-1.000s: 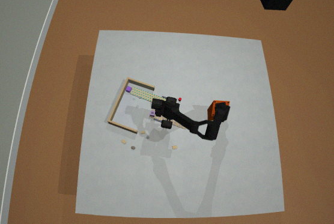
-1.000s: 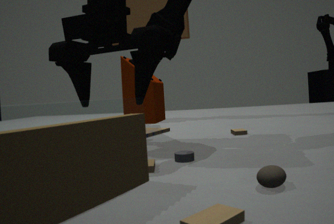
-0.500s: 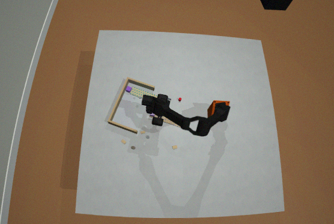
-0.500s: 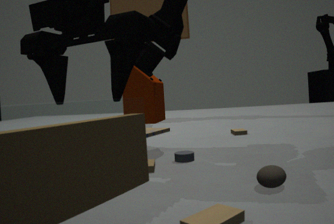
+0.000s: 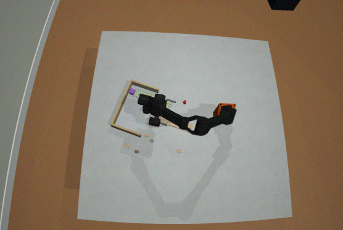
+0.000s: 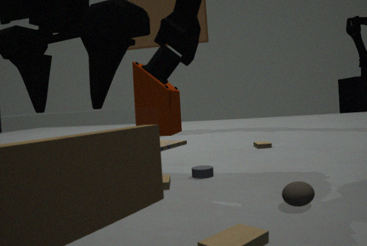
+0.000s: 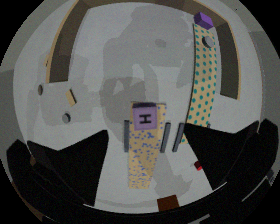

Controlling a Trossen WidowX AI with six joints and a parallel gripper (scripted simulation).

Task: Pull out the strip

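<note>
Right now the small red ball is 190 mm behind my gripper tip, 80 mm to the right of it and 50 mm below it. Round my gripper tip: brown pebble: 200 mm to the left, 140 mm ahead, 60 mm below; grey disc: 140 mm to the left, 60 mm below, 50 mm ahead.
</note>
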